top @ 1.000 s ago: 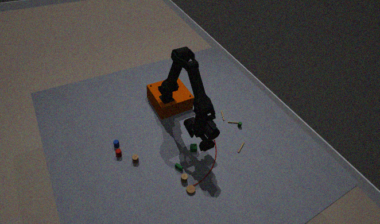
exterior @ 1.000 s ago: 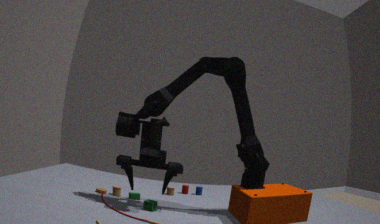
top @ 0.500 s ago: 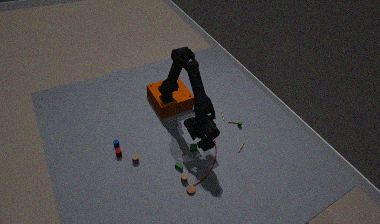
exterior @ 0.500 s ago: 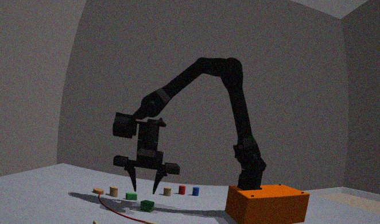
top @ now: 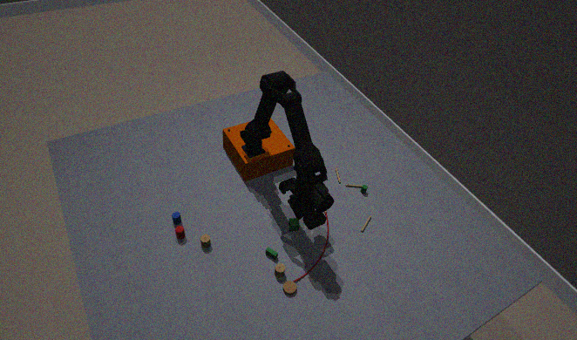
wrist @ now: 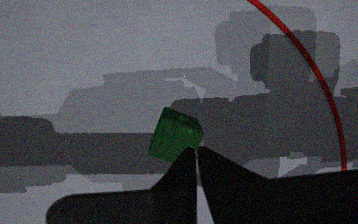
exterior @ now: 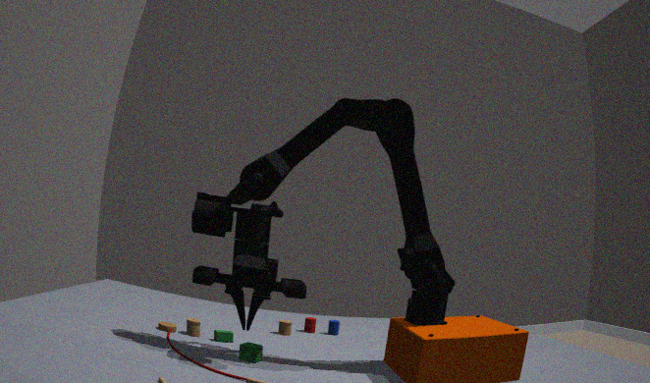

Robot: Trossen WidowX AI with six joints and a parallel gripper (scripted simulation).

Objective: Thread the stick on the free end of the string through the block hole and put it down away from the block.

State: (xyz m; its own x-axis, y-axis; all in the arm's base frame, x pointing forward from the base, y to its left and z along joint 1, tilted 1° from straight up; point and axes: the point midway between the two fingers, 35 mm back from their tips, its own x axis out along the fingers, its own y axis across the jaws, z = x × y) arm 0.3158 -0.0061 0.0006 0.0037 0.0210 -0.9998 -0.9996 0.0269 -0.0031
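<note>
The thin wooden stick is 14 cm to the left of my gripper tip, 6 cm below it and 3 cm behind it. Round my gripper tip: loose stick 24 cm to the left, 9 cm ahead, 6 cm below; then round wooden button 17 cm ahead, 14 cm to the right, 5 cm below; then small green piece 31 cm to the left, 5 cm below, 2 cm behind.
</note>
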